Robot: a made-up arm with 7 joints.
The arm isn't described. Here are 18 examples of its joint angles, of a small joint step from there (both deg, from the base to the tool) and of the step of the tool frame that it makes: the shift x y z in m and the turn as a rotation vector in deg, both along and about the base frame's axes.
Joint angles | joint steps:
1: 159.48 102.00 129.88 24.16 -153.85 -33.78 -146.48 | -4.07 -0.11 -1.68 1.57 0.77 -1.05 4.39
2: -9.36 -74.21 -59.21 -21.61 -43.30 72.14 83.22 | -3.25 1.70 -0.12 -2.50 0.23 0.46 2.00
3: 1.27 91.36 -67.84 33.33 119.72 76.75 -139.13 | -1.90 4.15 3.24 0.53 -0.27 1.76 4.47
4: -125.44 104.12 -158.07 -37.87 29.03 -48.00 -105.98 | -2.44 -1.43 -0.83 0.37 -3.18 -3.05 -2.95
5: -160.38 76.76 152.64 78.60 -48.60 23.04 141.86 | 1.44 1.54 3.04 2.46 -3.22 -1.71 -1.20
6: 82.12 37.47 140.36 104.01 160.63 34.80 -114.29 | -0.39 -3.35 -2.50 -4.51 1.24 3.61 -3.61
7: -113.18 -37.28 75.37 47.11 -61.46 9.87 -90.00 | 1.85 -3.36 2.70 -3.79 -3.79 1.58 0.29
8: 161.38 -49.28 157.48 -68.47 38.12 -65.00 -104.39 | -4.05 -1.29 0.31 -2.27 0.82 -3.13 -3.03
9: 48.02 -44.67 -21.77 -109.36 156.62 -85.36 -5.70 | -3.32 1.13 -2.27 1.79 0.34 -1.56 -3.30
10: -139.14 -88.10 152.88 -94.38 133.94 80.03 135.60 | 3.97 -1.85 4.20 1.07 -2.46 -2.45 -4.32
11: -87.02 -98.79 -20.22 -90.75 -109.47 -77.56 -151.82 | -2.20 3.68 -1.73 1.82 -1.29 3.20 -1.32
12: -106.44 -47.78 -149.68 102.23 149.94 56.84 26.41 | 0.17 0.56 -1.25 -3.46 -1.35 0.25 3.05
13: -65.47 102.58 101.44 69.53 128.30 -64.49 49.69 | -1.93 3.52 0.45 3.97 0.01 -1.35 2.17
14: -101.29 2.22 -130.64 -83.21 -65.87 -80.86 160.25 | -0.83 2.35 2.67 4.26 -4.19 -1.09 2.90
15: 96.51 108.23 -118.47 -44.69 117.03 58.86 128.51 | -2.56 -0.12 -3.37 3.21 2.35 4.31 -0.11
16: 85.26 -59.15 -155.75 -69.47 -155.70 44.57 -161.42 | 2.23 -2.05 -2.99 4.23 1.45 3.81 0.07
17: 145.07 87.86 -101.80 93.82 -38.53 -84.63 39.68 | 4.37 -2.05 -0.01 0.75 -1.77 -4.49 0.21
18: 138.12 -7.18 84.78 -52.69 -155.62 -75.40 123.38 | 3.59 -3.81 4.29 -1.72 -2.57 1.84 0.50
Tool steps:
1: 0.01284 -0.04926 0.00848 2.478 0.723 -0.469
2: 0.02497 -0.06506 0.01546 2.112 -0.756 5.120
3: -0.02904 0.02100 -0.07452 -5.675 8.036 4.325
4: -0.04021 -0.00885 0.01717 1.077 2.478 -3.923
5: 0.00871 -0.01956 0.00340 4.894 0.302 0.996
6: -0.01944 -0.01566 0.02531 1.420 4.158 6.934
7: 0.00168 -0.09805 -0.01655 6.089 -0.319 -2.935
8: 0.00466 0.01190 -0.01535 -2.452 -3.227 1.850
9: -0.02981 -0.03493 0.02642 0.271 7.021 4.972
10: 0.00686 -0.00293 0.01754 -6.529 6.380 -1.580
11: 0.02638 -0.03710 0.02474 -2.613 1.072 0.975
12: 0.01383 -0.02383 0.02357 -2.710 1.231 0.501
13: -0.01868 -0.01441 -0.01980 -3.852 2.232 -1.830
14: 0.00314 0.00821 0.02577 4.888 -1.933 0.979
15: 0.05914 -0.03095 -0.00974 2.592 -5.270 4.181
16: 0.02977 0.06856 0.01006 -2.525 1.186 -2.625
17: -0.04689 0.01924 0.01220 2.510 1.638 -6.756
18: 0.01360 -0.02362 -0.01531 1.226 2.774 -7.850
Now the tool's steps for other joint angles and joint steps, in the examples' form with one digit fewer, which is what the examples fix.
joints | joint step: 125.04 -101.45 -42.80 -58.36 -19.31 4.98 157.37 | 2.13 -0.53 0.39 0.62 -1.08 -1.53 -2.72
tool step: 0.0300 -0.0079 -0.0079 -1.34 3.27 -4.13
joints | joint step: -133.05 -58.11 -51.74 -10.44 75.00 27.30 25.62 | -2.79 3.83 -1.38 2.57 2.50 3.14 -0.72
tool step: -0.0241 0.0558 0.0708 -5.82 -5.97 2.56
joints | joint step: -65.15 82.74 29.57 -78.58 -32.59 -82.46 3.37 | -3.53 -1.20 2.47 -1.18 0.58 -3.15 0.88
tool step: -0.0484 -0.0132 -0.0075 4.17 -2.12 4.26
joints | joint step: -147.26 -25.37 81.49 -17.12 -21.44 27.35 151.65 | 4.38 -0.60 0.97 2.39 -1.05 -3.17 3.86
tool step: -0.0038 -0.0132 0.0018 0.23 1.14 -7.94
